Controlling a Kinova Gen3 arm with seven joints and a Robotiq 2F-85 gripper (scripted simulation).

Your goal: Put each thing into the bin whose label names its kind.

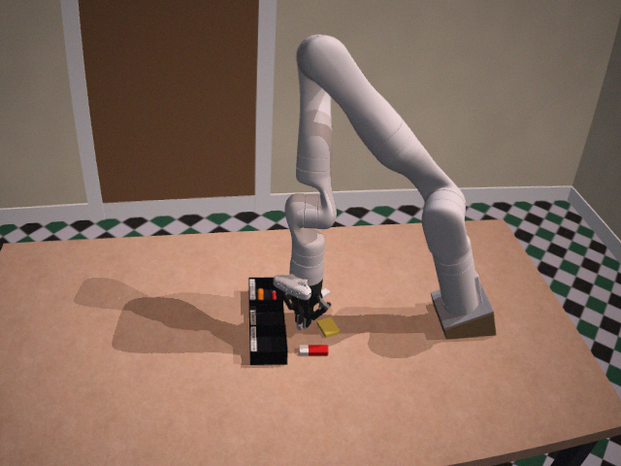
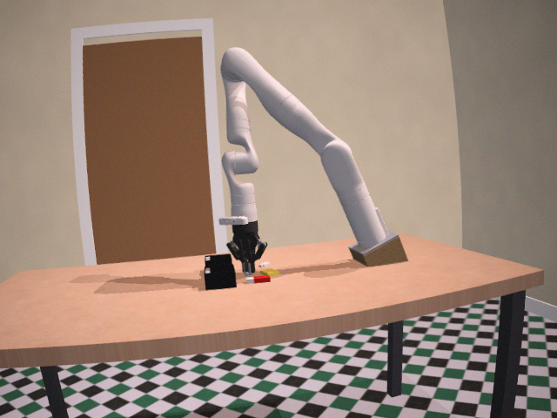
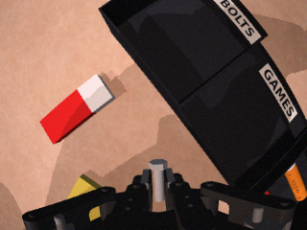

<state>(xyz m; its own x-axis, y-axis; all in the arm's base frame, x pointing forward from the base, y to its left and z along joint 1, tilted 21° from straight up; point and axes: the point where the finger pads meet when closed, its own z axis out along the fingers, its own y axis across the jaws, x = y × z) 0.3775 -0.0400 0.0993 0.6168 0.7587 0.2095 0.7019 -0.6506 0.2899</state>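
My gripper is now 2 cm above the bolt. Round my hand: red battery (6 cm ahead, 9 cm to the right, 1 cm below); then red-and-white block (9 cm to the left, 1 cm below); then yellow block (6 cm behind, 2 cm to the left, 2 cm below).
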